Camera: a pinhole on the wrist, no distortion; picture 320 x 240 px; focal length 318.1 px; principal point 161.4 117.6 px. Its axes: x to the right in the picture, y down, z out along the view. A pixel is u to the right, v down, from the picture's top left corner.
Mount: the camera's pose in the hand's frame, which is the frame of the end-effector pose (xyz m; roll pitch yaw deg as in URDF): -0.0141 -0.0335 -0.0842 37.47 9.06 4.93
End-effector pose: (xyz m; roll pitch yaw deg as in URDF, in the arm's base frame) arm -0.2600 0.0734 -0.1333 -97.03 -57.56 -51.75
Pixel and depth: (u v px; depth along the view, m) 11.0 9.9 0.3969
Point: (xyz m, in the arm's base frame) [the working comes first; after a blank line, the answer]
In the camera's frame: -0.1877 -0.1344 0.3969

-0.3218 0.5112 -0.0471
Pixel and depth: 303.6 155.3 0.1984
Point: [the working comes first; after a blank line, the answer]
In the camera's frame: 0.0887 0.0235 0.1984

-0.2165 0.1576 0.0206
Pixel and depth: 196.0 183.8 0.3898
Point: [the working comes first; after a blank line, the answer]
In the camera's frame: 0.0424 0.0811 0.3898

-0.0884 0.3169 0.0377
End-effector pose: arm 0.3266 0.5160 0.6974 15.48 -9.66 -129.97
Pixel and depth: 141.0 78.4 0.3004
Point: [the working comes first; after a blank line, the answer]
In the camera's frame: -0.0193 -0.0370 0.3004

0.1144 0.6830 0.7620
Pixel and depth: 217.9 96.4 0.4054
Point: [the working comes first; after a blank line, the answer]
In the camera's frame: 0.0720 -0.0270 0.4054

0.0022 0.6502 0.8381
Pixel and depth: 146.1 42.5 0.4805
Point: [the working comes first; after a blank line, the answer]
In the camera's frame: -0.0231 -0.1134 0.4805

-0.0411 0.7903 0.8130
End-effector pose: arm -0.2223 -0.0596 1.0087 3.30 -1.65 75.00
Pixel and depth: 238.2 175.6 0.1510
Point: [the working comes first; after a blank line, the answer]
In the camera's frame: 0.0365 0.0275 0.1510

-0.1126 -0.0392 1.0493
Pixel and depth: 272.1 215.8 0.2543
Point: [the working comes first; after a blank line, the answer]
In the camera's frame: 0.0885 0.0785 0.2543

-0.0735 0.0206 1.1536
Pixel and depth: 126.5 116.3 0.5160
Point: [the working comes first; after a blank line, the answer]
In the camera's frame: -0.0566 -0.0021 0.5160

0.1340 -0.1421 1.3165
